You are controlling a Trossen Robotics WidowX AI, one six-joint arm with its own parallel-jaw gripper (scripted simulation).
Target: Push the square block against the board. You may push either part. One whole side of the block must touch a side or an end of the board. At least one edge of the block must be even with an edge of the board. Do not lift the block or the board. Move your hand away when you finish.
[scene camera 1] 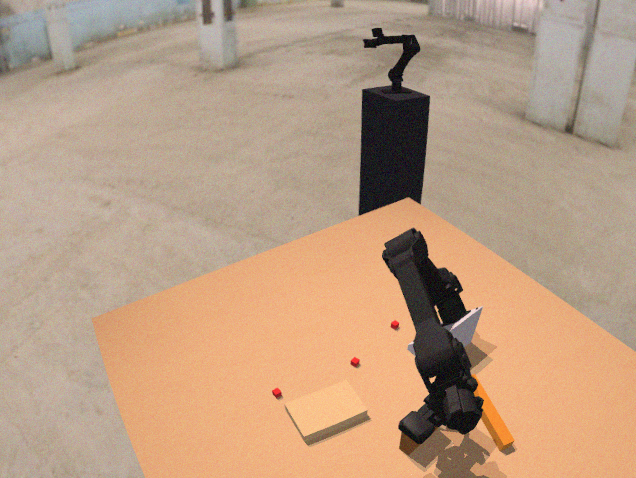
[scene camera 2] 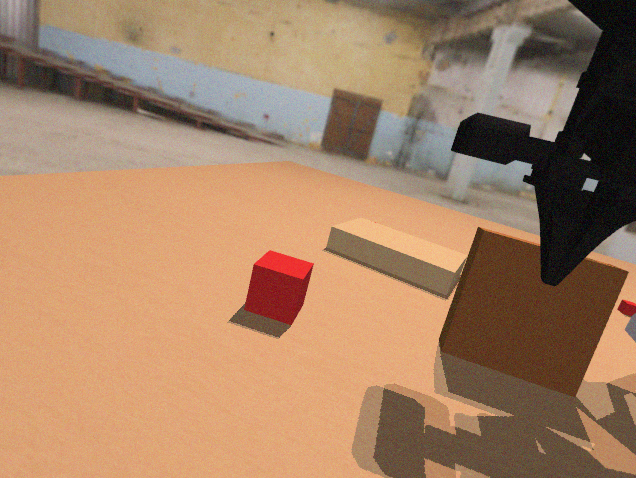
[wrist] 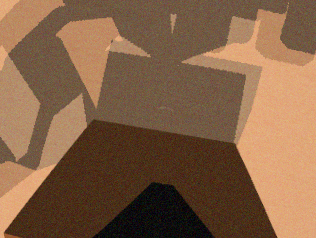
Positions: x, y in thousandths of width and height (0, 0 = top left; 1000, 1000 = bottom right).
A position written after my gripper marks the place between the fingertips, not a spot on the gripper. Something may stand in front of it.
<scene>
I see my gripper (scene camera 2: 861, 593), a brown square block (scene camera 2: 792, 662) and a flat tan slab (scene camera 2: 682, 558).
The brown square block also shows in the wrist view (wrist: 353, 691). The flat tan slab also shows in scene camera 1 (scene camera 1: 506, 863). My gripper also shows in scene camera 1 (scene camera 1: 678, 890) and in the wrist view (wrist: 508, 813). The wrist view does not show the flat tan slab: it is out of frame.
</scene>
